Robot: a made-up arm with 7 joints.
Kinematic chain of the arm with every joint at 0, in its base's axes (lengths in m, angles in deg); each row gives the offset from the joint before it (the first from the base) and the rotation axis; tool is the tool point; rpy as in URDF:
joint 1: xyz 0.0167 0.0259 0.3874 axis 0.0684 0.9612 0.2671
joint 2: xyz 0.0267 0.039 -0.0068 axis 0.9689 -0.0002 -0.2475
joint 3: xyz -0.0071 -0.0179 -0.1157 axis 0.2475 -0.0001 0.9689
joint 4: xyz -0.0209 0.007 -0.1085 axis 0.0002 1 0
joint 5: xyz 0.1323 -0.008 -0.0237 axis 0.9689 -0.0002 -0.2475
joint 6: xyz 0.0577 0.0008 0.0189 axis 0.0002 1 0
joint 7: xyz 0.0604 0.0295 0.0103 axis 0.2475 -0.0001 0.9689
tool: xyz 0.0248 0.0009 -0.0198 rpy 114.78 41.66 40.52
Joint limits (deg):
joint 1: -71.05..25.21
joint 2: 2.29..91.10
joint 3: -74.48..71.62
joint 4: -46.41..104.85
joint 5: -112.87..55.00
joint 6: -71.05..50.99
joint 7: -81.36..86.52
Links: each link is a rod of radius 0.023 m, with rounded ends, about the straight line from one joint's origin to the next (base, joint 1, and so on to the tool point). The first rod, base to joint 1, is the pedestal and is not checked.
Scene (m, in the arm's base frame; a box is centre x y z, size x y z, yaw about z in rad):
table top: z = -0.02
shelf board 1: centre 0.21 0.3 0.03 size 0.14 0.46 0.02 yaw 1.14
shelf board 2: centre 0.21 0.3 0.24 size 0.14 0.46 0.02 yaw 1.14
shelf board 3: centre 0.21 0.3 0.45 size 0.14 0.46 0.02 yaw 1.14
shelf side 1: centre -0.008 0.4 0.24 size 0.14 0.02 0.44 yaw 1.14
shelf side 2: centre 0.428 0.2 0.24 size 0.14 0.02 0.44 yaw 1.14
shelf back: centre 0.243 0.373 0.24 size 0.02 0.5 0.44 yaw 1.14
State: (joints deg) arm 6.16 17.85 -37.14 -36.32 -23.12 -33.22 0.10
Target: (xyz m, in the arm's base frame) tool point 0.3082 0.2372 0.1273
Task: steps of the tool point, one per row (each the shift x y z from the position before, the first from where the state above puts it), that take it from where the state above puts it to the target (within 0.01 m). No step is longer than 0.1 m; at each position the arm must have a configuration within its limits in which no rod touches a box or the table.
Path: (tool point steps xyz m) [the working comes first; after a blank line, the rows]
Joints at the target: -4.97 44.80 -14.83 20.21 -39.57 -18.39 5.30
Straight joint move there: clear.

1: 0.0360 0.0153 -0.0603
2: 0.0309 0.0467 -0.0527
3: 0.0227 0.0729 -0.0341
4: 0.0103 0.0892 -0.0087

